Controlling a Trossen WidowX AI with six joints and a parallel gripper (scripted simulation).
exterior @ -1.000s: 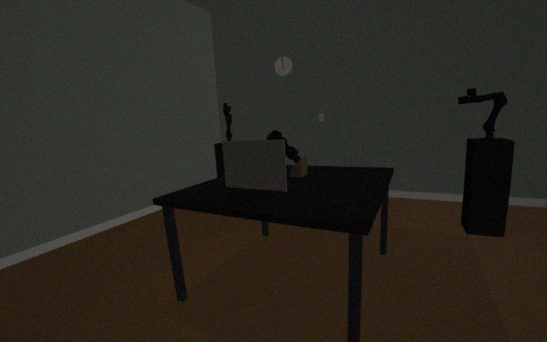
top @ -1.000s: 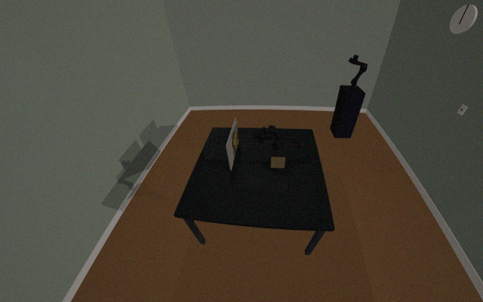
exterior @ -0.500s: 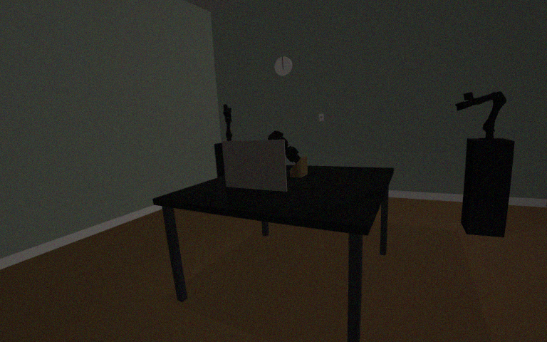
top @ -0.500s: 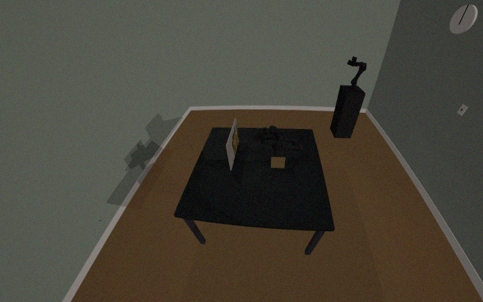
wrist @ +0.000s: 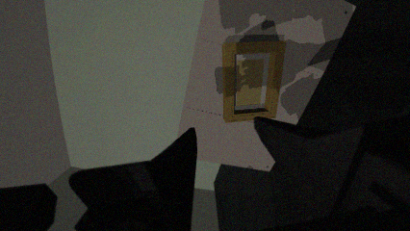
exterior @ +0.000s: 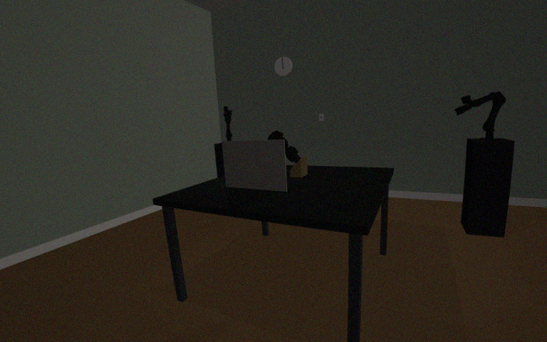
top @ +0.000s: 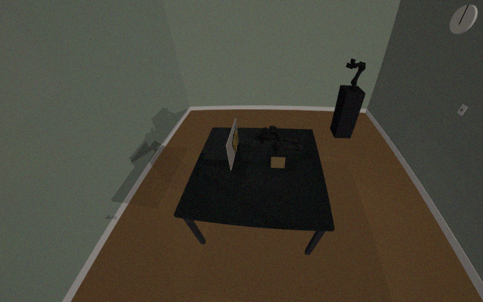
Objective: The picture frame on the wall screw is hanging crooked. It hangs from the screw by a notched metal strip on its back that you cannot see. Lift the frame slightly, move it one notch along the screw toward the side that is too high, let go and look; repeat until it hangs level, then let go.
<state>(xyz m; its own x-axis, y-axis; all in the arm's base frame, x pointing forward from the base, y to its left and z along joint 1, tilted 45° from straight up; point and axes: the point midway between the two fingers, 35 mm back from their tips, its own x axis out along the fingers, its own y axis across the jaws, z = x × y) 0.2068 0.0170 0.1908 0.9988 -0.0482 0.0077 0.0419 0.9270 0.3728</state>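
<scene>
My gripper tip is now 19 cm short of the picture frame, 4 cm to the left of it and 9 cm above it. From my gripper tip the other things lie so: wall panel: 20 cm ahead, 3 cm to the right, 11 cm below.
</scene>
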